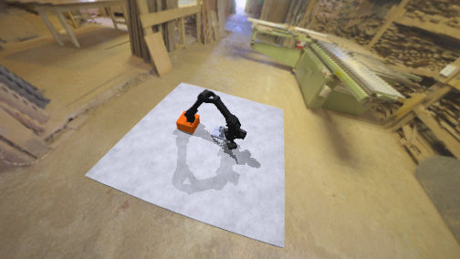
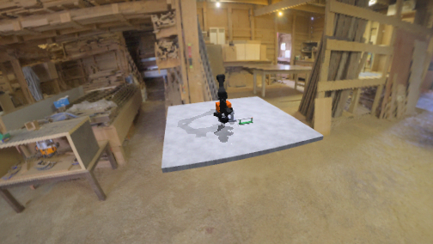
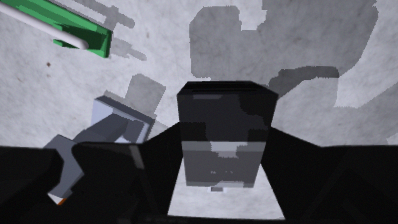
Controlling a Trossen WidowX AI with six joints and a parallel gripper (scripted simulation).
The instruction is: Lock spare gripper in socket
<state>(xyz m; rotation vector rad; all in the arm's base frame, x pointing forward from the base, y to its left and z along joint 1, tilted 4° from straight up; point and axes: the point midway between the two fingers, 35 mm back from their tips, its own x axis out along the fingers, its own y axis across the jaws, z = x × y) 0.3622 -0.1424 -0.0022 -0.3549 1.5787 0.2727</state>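
Right now the spare gripper is 10 mm behind my gripper tip, 10 mm to the right of it and 20 mm above it. Round my gripper tip: grey mount: 100 mm behind, 120 mm to the left; then green strip: 30 mm ahead, 220 mm to the left, 30 mm below.
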